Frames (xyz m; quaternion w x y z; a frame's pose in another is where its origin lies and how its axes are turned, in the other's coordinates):
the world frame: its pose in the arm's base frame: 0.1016 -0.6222 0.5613 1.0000 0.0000 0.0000 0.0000
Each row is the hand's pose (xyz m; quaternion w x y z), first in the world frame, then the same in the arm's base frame.
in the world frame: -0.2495 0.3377 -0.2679 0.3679 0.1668 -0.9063 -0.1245
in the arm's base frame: -0.1479 -0.2845 0.2934 0.3679 0.1668 -0.9063 -0.1245
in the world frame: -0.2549 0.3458 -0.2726 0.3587 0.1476 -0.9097 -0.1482
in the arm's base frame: -0.1533 -0.2764 0.2887 0.3587 0.1476 -0.9097 -0.1482
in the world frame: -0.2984 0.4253 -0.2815 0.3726 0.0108 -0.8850 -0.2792
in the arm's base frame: -0.1968 -0.1969 0.2798 0.3726 0.0108 -0.8849 -0.2792
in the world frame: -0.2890 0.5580 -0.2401 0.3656 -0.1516 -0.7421 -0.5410
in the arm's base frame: -0.1874 -0.0642 0.3212 0.3656 -0.1516 -0.7421 -0.5410
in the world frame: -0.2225 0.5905 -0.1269 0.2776 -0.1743 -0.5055 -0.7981
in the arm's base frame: -0.1209 -0.0317 0.4344 0.2776 -0.1743 -0.5055 -0.7981
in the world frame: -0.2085 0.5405 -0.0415 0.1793 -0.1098 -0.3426 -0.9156
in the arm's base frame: -0.1069 -0.0817 0.5198 0.1793 -0.1098 -0.3426 -0.9156
